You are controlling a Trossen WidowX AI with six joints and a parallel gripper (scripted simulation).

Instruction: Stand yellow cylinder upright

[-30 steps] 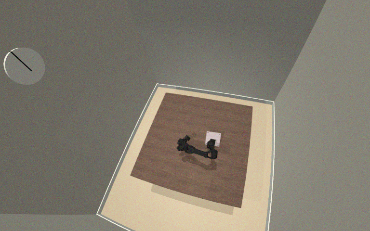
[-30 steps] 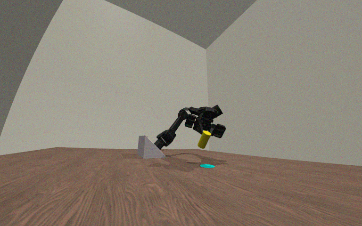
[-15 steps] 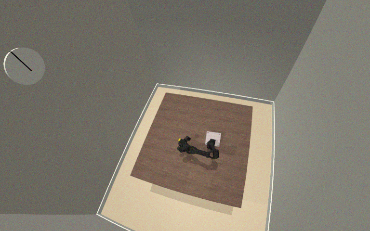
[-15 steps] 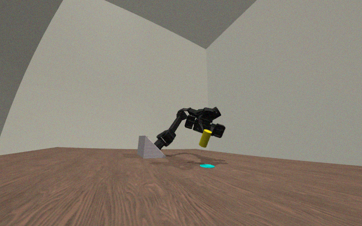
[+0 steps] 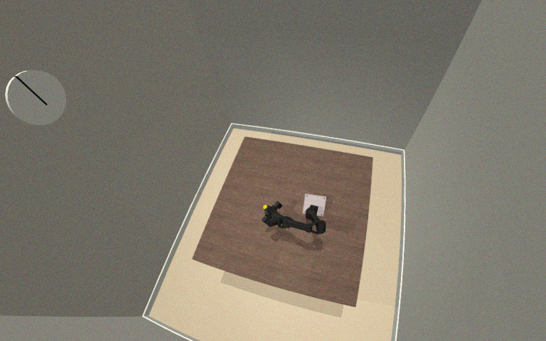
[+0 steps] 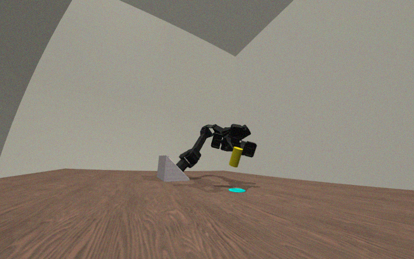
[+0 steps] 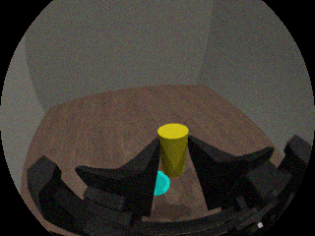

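Right now my gripper tip is 140 mm above the cyan circle, 20 mm past it and 10 mm to the right of it. The rest, counted from my gripper tip: yellow cylinder (20 mm below, 10 mm behind).
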